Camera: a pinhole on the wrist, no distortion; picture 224 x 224 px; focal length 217.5 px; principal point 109.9 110.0 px. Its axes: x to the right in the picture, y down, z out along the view. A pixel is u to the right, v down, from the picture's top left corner.
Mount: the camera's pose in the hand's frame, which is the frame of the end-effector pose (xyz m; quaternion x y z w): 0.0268 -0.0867 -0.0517 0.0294 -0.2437 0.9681 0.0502
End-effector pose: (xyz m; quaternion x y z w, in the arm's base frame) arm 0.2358 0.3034 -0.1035 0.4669 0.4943 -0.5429 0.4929
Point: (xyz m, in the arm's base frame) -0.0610 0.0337 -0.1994
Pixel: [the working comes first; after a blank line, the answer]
In the camera's frame: -0.1010 0.0087 0.3769

51.6 115.0
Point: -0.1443 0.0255 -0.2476
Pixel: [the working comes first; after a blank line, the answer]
In the camera's frame: -0.1617 0.0690 0.4217

26.5 145.6
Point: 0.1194 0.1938 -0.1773
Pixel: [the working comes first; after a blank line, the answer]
In the camera's frame: -0.0522 -0.0627 0.1507

34.6 19.4
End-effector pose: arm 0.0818 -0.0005 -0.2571 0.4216 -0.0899 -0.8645 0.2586
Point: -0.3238 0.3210 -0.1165
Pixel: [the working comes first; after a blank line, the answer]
In the camera's frame: 0.0949 0.0551 0.5145

150.0 133.3
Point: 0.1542 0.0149 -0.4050
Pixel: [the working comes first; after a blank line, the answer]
In the camera's frame: -0.0332 0.0032 -0.1070

behind the camera
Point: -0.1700 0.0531 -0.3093
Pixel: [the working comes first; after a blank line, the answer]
In the camera's frame: -0.0975 -0.0481 0.2231

14.9 63.1
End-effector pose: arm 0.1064 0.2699 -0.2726 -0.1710 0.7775 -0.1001 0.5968
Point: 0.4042 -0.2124 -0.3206
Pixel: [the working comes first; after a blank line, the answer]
In the camera's frame: -0.1380 0.1679 0.4750

46.7 186.9
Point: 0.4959 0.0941 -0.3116
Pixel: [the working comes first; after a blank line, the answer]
In the camera's frame: 0.0384 -0.0957 0.4325

129.2 61.9
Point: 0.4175 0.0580 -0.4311
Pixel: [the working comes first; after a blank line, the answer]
In the camera's frame: -0.1013 -0.1086 0.3872

53.0 49.0
